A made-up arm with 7 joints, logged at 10 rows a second.
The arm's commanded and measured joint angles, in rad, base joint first. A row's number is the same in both.
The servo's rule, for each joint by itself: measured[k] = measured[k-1] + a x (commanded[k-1-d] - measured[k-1]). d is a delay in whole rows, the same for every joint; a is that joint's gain. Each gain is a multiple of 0.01, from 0.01 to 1. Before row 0 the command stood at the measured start. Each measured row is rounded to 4 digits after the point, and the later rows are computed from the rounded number. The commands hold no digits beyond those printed.
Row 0, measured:
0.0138 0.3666 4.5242 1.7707 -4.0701 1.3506 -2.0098
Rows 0 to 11, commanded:
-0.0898 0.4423 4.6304 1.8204 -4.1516 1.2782 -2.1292
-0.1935 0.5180 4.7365 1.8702 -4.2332 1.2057 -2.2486
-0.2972 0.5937 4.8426 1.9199 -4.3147 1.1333 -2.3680
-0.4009 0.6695 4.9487 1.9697 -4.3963 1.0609 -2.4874
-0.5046 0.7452 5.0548 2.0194 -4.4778 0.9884 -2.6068
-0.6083 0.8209 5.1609 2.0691 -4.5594 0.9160 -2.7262
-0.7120 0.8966 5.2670 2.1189 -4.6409 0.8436 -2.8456
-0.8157 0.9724 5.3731 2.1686 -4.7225 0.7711 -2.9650
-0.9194 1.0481 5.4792 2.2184 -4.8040 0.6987 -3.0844
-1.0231 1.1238 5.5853 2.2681 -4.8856 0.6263 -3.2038
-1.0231 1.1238 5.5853 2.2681 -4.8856 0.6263 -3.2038
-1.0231 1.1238 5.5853 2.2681 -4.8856 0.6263 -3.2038
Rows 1 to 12, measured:
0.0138 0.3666 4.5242 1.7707 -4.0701 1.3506 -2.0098
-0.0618 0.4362 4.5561 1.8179 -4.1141 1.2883 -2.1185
-0.1579 0.5115 4.6102 1.8676 -4.1784 1.2173 -2.2369
-0.2596 0.5871 4.6799 1.9173 -4.2520 1.1451 -2.3562
-0.3627 0.6629 4.7605 1.9671 -4.3299 1.0727 -2.4756
-0.4663 0.7386 4.8488 2.0168 -4.4098 1.0002 -2.5950
-0.5700 0.8143 4.9424 2.0665 -4.4906 0.9278 -2.7144
-0.6737 0.8900 5.0398 2.1163 -4.5718 0.8554 -2.8338
-0.7774 0.9658 5.1398 2.1660 -4.6532 0.7829 -2.9532
-0.8811 1.0415 5.2416 2.2158 -4.7346 0.7105 -3.0726
-0.9848 1.1172 5.3447 2.2655 -4.8161 0.6381 -3.1920
-1.0128 1.1233 5.4169 2.2680 -4.8536 0.6280 -3.2027
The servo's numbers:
d 1
a 0.73 0.92 0.30 0.95 0.54 0.86 0.91

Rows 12 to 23, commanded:
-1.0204 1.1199 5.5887 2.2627 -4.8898 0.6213 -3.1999
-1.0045 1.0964 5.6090 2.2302 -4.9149 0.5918 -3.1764
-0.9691 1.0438 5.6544 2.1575 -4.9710 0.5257 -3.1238
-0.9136 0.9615 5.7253 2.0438 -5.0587 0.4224 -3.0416
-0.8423 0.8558 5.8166 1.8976 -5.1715 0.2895 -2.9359
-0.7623 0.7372 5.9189 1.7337 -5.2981 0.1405 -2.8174
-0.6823 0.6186 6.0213 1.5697 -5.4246 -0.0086 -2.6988
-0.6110 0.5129 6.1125 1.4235 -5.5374 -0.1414 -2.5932
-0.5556 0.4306 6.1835 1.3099 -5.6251 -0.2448 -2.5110
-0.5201 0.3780 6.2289 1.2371 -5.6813 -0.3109 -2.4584
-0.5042 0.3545 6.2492 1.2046 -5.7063 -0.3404 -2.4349
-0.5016 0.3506 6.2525 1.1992 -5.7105 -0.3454 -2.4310
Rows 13 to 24, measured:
-1.0203 1.1238 5.4674 2.2681 -4.8709 0.6265 -3.2037
-1.0204 1.1202 5.5038 2.2630 -4.8811 0.6220 -3.2002
-1.0088 1.0983 5.5354 2.2318 -4.8994 0.5960 -3.1785
-0.9798 1.0482 5.5711 2.1612 -4.9381 0.5355 -3.1287
-0.9315 0.9684 5.6174 2.0497 -5.0032 0.4382 -3.0494
-0.8664 0.8648 5.6772 1.9052 -5.0941 0.3103 -2.9461
-0.7904 0.7474 5.7497 1.7423 -5.2043 0.1643 -2.8290
-0.7115 0.6289 5.8312 1.5783 -5.3233 0.0156 -2.7105
-0.6381 0.5222 5.9156 1.4312 -5.4389 -0.1194 -2.6038
-0.5779 0.4379 5.9960 1.3160 -5.5394 -0.2272 -2.5194
-0.5357 0.3828 6.0659 1.2410 -5.6160 -0.2992 -2.4639
-0.5127 0.3568 6.1209 1.2064 -5.6648 -0.3346 -2.4375

